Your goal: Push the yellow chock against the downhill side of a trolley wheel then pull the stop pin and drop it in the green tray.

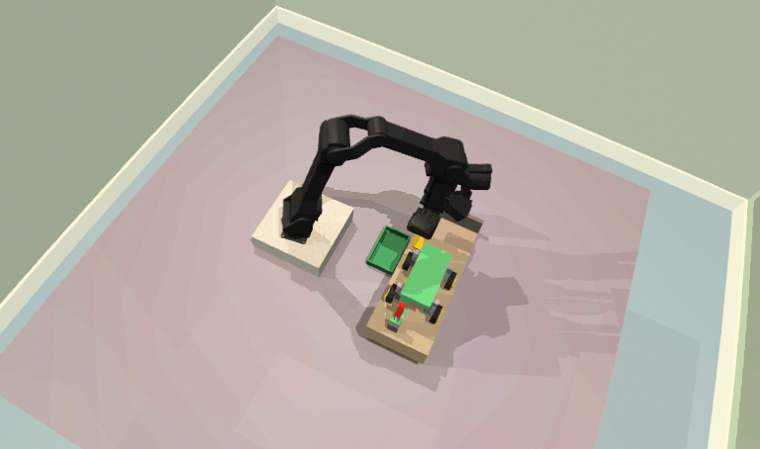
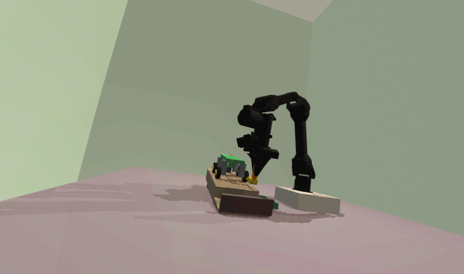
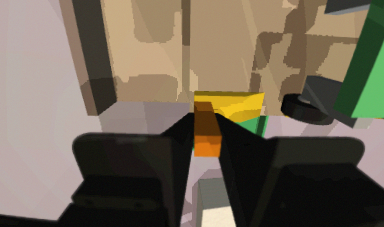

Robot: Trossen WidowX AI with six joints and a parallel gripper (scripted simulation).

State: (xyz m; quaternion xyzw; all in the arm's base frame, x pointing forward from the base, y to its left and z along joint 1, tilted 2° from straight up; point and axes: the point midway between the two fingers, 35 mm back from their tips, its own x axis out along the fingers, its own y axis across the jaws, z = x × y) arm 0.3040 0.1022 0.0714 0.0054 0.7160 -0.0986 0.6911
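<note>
The red-headed stop pin is 26 cm to the right of my gripper tip and 2 cm above it. From my gripper tip the other things lie so: green tray: 11 cm below, 7 cm behind, 5 cm to the right; then yellow chock: 2 cm to the right, 1 cm below; then dark end wall: 10 cm to the left, 7 cm below, 7 cm ahead.
</note>
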